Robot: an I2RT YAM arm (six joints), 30 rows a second.
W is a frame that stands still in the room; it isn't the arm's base.
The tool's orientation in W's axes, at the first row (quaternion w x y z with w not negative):
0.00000 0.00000 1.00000 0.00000
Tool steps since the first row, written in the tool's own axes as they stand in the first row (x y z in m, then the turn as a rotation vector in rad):
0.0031 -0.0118 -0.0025 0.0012 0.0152 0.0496
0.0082 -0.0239 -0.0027 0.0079 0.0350 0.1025
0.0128 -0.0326 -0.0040 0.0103 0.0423 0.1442
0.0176 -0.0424 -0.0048 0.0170 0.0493 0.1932
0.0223 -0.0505 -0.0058 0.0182 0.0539 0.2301
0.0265 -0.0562 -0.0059 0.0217 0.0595 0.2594
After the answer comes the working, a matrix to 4 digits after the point.
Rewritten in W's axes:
-0.0031 -0.0118 0.0025 -0.0012 0.0152 -0.0496
-0.0082 -0.0239 0.0027 -0.0079 0.0350 -0.1025
-0.0128 -0.0326 0.0040 -0.0103 0.0423 -0.1442
-0.0176 -0.0424 0.0048 -0.0170 0.0493 -0.1932
-0.0223 -0.0505 0.0058 -0.0182 0.0539 -0.2301
-0.0265 -0.0562 0.0059 -0.0217 0.0595 -0.2594

The tool's axes in the first row as the columns of a matrix, in W's axes (rounded; the answer above uses it unrounded):
-1.0000 0.0000 0.0000
0.0000 1.0000 0.0000
0.0000 0.0000 -1.0000

